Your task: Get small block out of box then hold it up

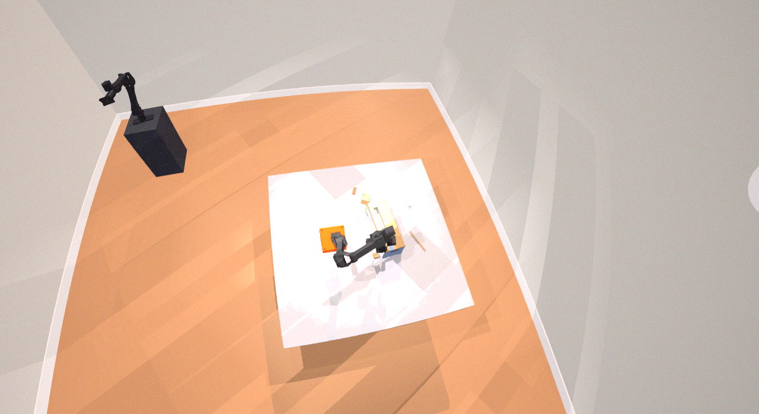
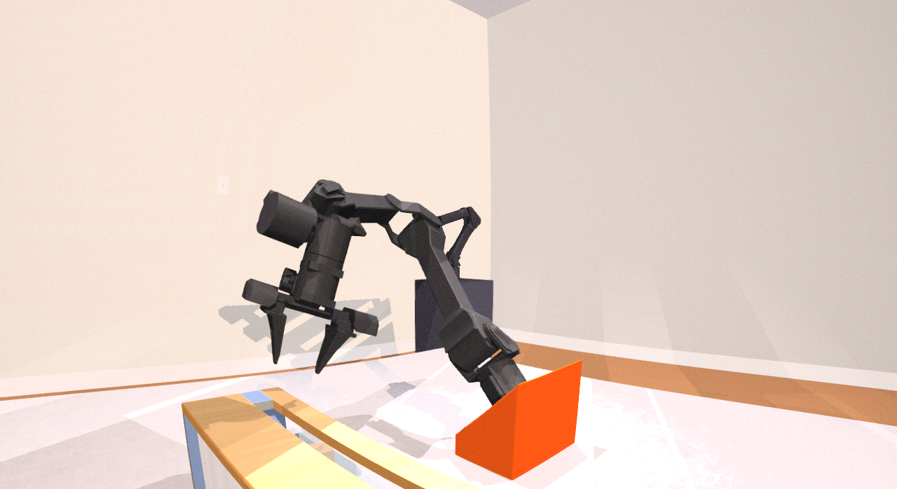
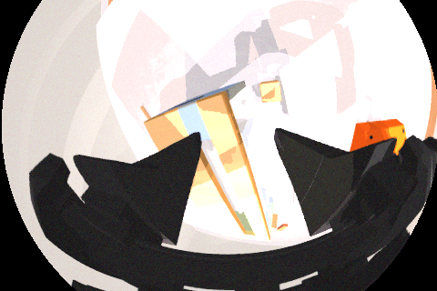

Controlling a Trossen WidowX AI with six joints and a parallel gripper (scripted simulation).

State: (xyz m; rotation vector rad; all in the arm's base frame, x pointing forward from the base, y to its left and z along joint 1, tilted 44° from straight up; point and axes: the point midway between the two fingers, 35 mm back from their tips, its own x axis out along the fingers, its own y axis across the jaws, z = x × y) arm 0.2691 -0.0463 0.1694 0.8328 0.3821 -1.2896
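The tan block lies 150 mm below my gripper tip and 30 mm behind it. Also, from my gripper tip: clear-fronted box: 160 mm to the left, 100 mm below, 30 mm ahead; then thin orange stick: 300 mm ahead, 160 mm below, 40 mm to the left.
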